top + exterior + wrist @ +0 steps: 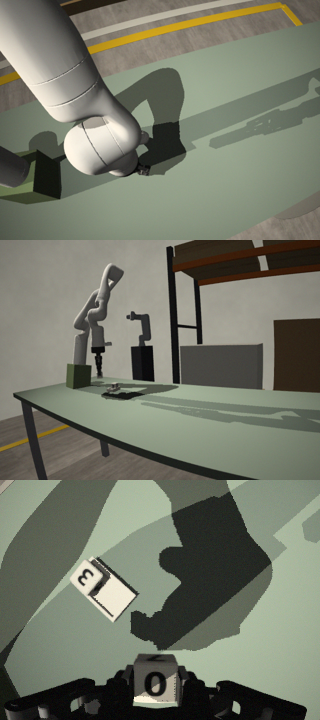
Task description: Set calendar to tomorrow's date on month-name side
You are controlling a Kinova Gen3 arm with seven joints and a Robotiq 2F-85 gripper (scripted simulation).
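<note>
Right now the white tray is 30 mm behind my hand, 100 mm to the left of it and 120 mm below it. Round my hand: white cube (10 mm below).
</note>
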